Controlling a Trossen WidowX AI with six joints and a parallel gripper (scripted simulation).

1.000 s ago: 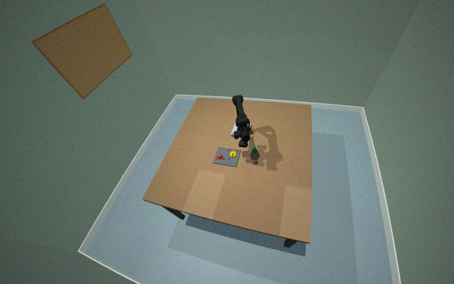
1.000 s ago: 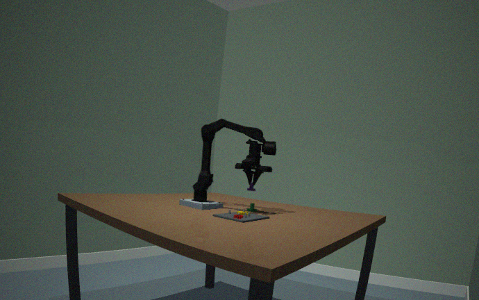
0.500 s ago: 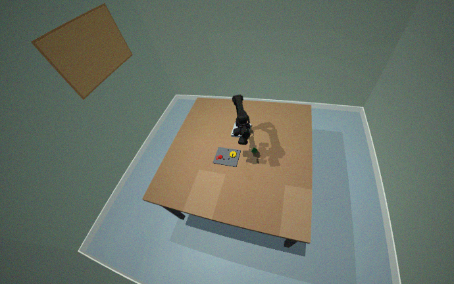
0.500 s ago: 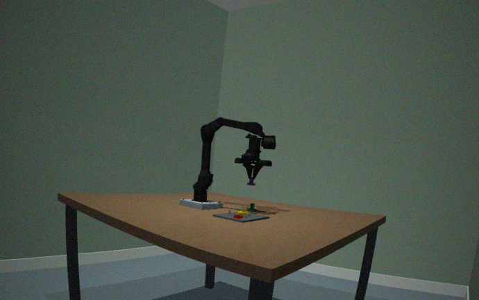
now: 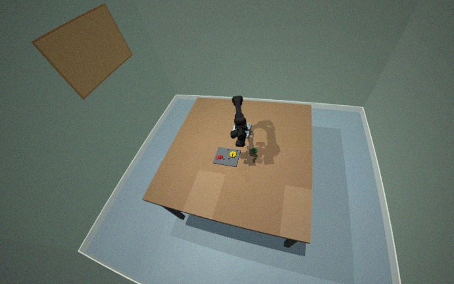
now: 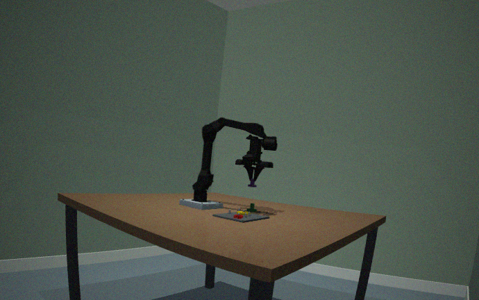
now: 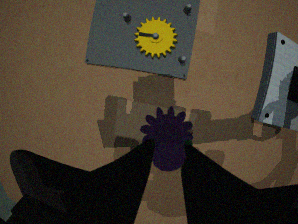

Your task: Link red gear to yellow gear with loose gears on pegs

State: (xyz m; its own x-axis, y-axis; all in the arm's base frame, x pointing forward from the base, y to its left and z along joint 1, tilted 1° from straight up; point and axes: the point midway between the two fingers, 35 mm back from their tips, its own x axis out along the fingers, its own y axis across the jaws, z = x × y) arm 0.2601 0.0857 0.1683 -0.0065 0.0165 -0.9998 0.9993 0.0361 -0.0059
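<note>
The red gear lies 200 mm to the right of my gripper tip, 150 mm below it and 80 mm ahead of it. Also, from my gripper tip: green gear: 150 mm below, 80 mm to the left, 40 mm behind; then yellow gear: 150 mm below, 90 mm to the right, 30 mm ahead; then purple gear: 10 mm below.
</note>
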